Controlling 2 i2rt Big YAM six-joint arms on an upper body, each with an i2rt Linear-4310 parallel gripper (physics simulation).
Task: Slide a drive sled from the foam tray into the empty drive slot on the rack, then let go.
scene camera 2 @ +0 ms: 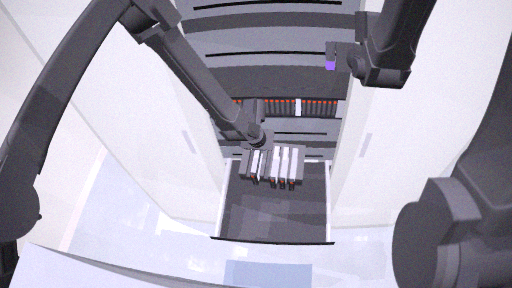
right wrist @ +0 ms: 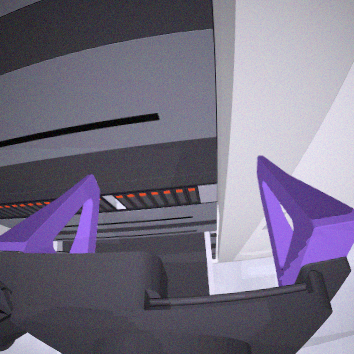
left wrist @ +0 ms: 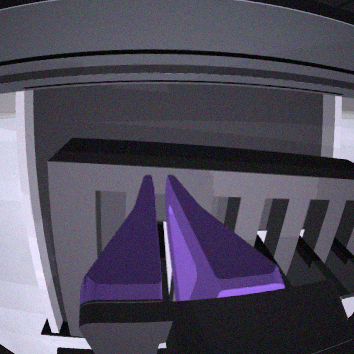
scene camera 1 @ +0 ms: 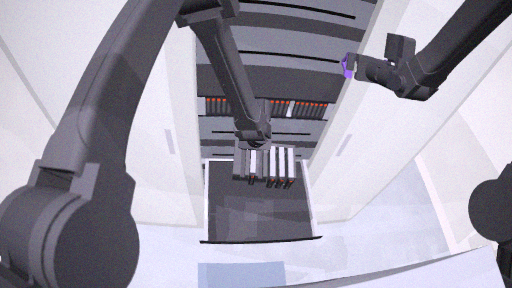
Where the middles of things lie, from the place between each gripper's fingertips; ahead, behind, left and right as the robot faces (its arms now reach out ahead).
I see my right gripper 42 cm above the ribbed foam tray (left wrist: 93, 183), 21 cm to the right of it and 6 cm past it. The rest, counted from my right hand: dark shelf (scene camera 2: 252, 212): 62 cm below, 21 cm to the left, 11 cm behind.
Now: left hand 6 cm past the ribbed foam tray, 5 cm to the left of it and 4 cm above it. Round my left hand: dark shelf (25 cm below, 11 cm behind, 5 cm to the right).
